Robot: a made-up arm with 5 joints.
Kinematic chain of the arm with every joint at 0, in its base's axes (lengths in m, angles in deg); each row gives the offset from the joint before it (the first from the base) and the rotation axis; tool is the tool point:
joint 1: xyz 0 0 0.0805 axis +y
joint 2: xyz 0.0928 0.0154 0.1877 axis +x
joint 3: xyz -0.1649 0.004 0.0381 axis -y
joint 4: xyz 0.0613 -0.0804 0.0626 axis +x
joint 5: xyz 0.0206 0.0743 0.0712 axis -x
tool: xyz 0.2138 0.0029 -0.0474
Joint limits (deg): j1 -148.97..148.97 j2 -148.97..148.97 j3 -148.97..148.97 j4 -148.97..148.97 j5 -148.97..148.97
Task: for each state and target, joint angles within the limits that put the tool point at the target. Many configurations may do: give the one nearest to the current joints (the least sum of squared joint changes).
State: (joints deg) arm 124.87 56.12 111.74 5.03 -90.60
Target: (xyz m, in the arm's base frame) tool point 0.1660 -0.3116 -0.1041
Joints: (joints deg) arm 135.01 89.90 62.51 -29.31 -75.87
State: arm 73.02 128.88 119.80 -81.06 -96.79
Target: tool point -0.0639 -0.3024 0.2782
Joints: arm 34.01 105.38 115.66 -79.40 -100.28
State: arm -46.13 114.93 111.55 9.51 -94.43
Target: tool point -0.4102 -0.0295 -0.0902
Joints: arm -40.21 130.47 142.00 29.86 -97.20
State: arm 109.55 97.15 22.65 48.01 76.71
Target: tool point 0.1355 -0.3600 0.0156
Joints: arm 121.04 77.75 54.94 47.66 104.13
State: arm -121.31 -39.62 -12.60 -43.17 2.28
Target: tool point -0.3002 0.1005 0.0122
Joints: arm -148.78 -66.86 3.08 -34.38 -11.34
